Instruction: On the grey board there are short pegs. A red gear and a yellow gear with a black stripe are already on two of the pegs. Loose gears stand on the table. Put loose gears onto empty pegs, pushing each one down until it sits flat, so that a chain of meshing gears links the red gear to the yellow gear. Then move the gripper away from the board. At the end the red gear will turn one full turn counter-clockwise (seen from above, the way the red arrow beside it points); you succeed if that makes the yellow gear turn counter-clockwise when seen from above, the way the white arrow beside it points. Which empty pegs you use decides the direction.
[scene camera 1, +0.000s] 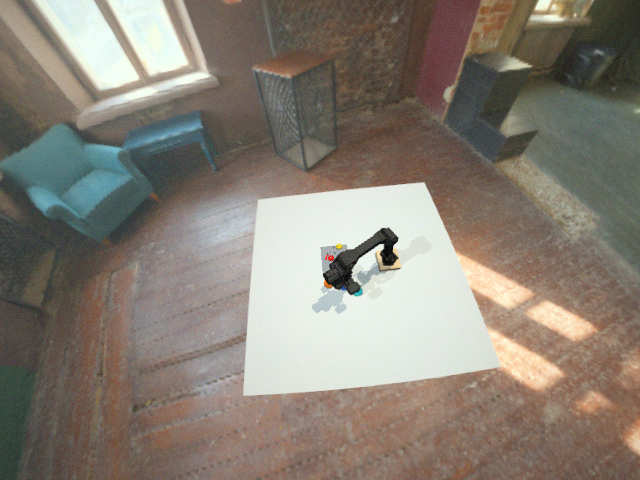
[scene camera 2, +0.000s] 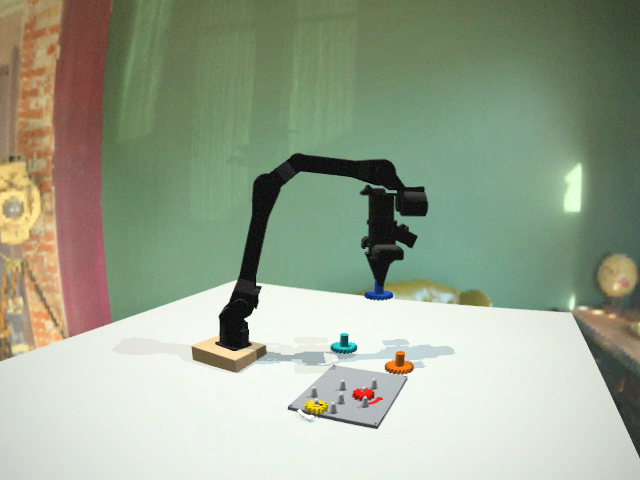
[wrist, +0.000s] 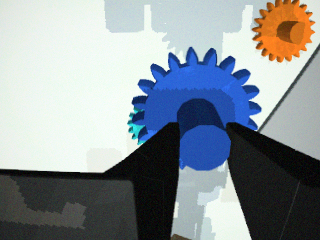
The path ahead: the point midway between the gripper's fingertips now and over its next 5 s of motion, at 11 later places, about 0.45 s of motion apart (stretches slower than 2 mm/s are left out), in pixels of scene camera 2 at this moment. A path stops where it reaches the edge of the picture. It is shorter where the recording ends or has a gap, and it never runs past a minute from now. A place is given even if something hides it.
The gripper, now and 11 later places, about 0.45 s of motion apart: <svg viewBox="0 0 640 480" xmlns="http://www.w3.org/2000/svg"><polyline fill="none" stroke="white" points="379,284 383,292 384,300 384,310 381,319 377,329 371,338 361,349 351,359 342,365 342,365 343,374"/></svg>
